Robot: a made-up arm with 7 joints.
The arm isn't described. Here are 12 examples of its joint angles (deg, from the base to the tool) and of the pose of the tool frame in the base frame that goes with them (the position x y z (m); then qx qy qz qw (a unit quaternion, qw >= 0)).
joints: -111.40 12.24 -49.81 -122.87 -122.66 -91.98 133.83
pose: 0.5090 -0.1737 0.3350 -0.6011 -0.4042 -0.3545 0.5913
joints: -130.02 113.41 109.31 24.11 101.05 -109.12 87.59
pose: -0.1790 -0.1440 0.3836 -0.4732 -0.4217 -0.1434 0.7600
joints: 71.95 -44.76 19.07 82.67 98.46 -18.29 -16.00
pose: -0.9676 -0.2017 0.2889 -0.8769 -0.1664 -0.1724 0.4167
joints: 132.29 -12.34 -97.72 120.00 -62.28 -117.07 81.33
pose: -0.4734 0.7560 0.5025 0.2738 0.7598 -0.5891 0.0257
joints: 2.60 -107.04 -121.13 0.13 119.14 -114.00 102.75
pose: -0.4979 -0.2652 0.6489 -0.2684 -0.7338 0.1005 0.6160
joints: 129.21 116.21 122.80 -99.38 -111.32 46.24 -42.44
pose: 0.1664 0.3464 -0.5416 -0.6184 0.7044 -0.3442 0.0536
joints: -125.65 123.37 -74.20 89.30 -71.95 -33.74 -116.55
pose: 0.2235 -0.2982 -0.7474 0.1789 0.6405 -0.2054 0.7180
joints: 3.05 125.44 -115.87 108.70 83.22 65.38 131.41
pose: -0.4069 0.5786 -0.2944 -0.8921 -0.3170 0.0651 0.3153
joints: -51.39 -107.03 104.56 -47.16 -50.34 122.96 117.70
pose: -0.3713 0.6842 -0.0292 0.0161 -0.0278 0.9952 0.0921
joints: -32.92 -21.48 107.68 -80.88 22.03 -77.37 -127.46
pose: 0.4273 -0.1189 -0.2469 -0.6439 -0.4124 0.0451 0.6429
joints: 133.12 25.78 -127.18 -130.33 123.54 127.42 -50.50
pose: 0.7301 0.1911 -0.3653 0.2056 -0.3579 0.8509 0.3251
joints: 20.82 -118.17 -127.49 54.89 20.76 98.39 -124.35
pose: -0.1751 0.3550 -0.0465 -0.1349 -0.1219 -0.7293 0.6596
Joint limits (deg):
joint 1: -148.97..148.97
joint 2: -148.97..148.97
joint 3: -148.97..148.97
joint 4: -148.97..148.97
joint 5: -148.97..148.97
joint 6: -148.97..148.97
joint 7: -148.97..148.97
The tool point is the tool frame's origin. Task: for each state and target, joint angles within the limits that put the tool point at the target. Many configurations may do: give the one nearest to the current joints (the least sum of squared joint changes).
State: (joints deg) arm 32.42 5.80 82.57 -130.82 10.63 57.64 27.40
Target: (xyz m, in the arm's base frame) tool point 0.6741 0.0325 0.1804
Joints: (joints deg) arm 22.70 -1.79 92.59 -135.01 15.58 53.99 29.41
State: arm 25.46 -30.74 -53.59 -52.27 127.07 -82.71 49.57
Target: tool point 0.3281 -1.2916 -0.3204
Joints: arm -2.80 -3.60 -53.10 -3.75 128.91 -71.49 48.66
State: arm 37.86 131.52 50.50 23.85 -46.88 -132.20 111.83
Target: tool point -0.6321 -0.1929 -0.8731
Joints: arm 47.53 105.41 47.29 2.97 -61.66 -133.53 98.32
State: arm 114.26 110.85 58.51 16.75 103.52 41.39 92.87
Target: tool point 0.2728 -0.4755 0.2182
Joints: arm 105.63 143.33 75.04 13.26 118.40 48.77 92.61
